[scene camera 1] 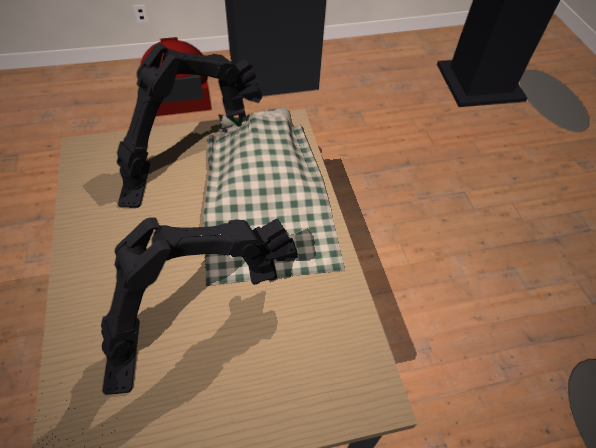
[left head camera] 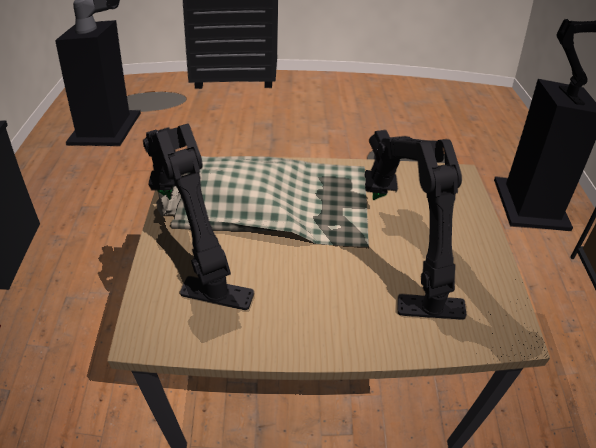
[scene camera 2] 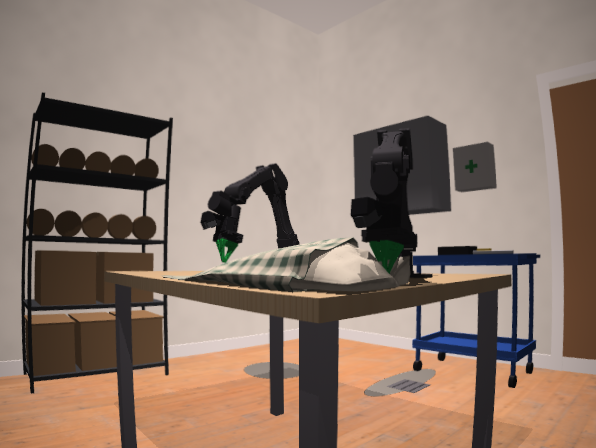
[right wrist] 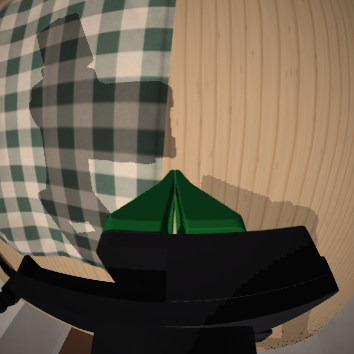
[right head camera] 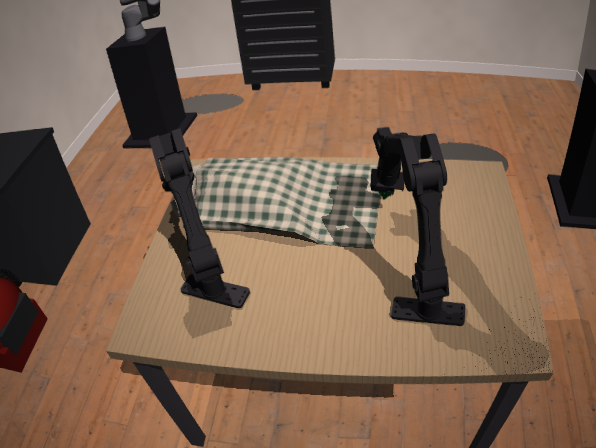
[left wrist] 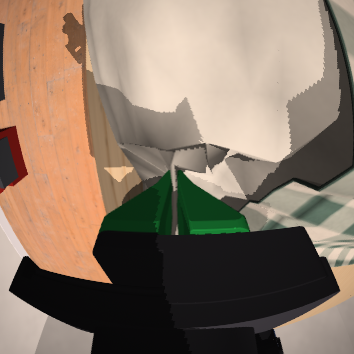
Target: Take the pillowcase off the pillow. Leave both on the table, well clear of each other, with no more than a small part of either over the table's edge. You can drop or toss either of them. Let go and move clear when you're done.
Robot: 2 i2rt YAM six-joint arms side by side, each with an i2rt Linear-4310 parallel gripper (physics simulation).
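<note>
The green-and-white checked pillowcase lies along the table's far side, covering most of the pillow. The white pillow sticks out of its open end, at the left in the left head camera. My left gripper is shut on a bunched fold of the pillow's exposed corner. My right gripper is shut and empty, above the table beside the flat closed end of the pillowcase.
The wooden table carries both arm bases. The pillow's end and the pillowcase's long side lie close to the table's edges. A shelf rack and a blue cart stand beyond the table.
</note>
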